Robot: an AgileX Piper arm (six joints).
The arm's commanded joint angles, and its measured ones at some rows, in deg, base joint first. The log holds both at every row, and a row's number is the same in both.
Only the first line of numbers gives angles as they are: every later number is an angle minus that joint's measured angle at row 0.
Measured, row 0: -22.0, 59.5, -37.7, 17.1, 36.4, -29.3
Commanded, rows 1 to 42: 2.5, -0.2, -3.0, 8.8, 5.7, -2.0; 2.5, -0.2, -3.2, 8.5, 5.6, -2.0; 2.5, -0.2, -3.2, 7.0, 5.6, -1.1; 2.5, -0.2, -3.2, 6.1, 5.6, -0.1; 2.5, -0.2, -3.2, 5.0, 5.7, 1.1; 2.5, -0.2, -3.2, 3.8, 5.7, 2.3; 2.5, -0.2, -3.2, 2.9, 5.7, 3.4; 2.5, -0.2, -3.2, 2.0, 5.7, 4.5; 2.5, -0.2, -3.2, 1.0, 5.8, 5.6; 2.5, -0.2, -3.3, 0.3, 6.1, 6.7; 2.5, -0.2, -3.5, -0.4, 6.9, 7.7; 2.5, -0.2, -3.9, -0.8, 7.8, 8.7; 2.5, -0.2, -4.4, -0.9, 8.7, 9.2; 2.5, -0.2, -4.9, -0.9, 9.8, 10.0; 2.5, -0.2, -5.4, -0.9, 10.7, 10.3; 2.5, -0.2, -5.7, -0.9, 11.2, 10.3; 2.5, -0.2, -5.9, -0.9, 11.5, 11.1; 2.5, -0.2, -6.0, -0.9, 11.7, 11.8; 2.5, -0.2, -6.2, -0.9, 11.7, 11.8; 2.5, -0.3, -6.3, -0.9, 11.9, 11.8; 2.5, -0.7, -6.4, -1.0, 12.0, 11.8; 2.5, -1.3, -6.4, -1.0, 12.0, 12.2; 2.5, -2.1, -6.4, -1.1, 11.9, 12.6; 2.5, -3.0, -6.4, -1.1, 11.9, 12.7; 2.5, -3.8, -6.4, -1.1, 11.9, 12.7; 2.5, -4.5, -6.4, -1.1, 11.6, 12.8; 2.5, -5.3, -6.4, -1.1, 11.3, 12.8; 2.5, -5.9, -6.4, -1.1, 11.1, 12.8; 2.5, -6.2, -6.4, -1.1, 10.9, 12.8; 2.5, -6.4, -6.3, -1.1, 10.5, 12.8; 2.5, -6.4, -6.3, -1.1, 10.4, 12.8; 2.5, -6.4, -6.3, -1.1, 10.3, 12.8; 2.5, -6.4, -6.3, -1.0, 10.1, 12.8; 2.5, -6.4, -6.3, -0.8, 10.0, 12.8; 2.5, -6.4, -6.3, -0.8, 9.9, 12.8; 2.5, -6.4, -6.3, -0.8, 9.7, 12.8; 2.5, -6.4, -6.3, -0.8, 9.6, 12.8; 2.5, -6.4, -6.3, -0.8, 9.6, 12.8; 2.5, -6.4, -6.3, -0.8, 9.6, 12.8; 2.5, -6.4, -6.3, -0.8, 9.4, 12.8; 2.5, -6.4, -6.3, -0.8, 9.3, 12.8; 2.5, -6.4, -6.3, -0.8, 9.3, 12.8
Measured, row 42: 2.3, -5.2, -5.9, -2.7, 9.0, 12.6
